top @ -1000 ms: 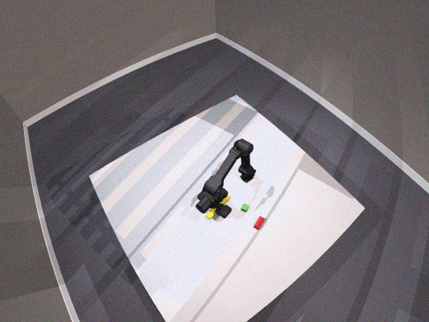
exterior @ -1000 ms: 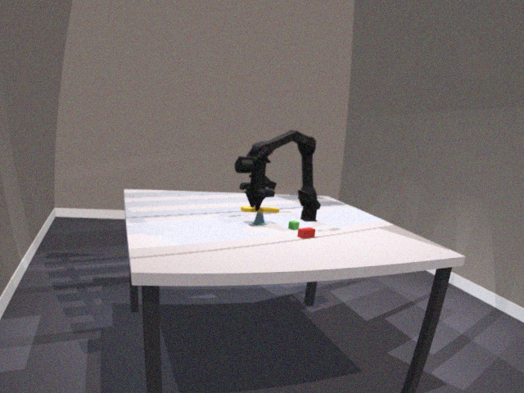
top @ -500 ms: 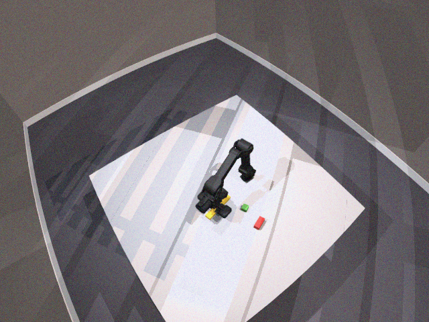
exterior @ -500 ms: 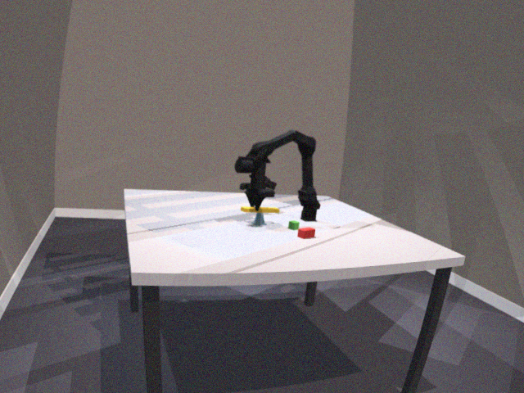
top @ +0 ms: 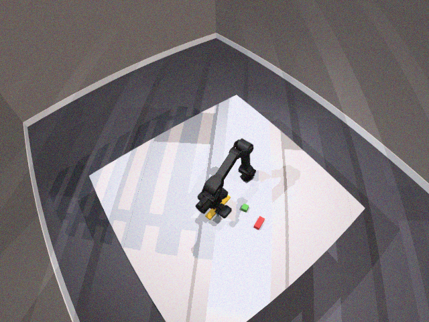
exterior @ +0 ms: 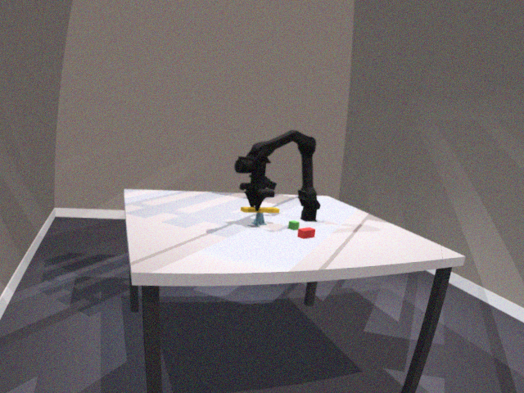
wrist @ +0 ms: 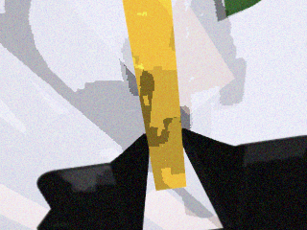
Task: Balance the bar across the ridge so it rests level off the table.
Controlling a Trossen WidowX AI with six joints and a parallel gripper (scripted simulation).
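Now: gripper tip 3 cm past the yellow bar and 1 cm to the left of it. The rest, counted from my gripper tip: red block (16 cm behind, 20 cm to the left, 5 cm below); green cube (15 cm behind, 7 cm to the left, 5 cm below).
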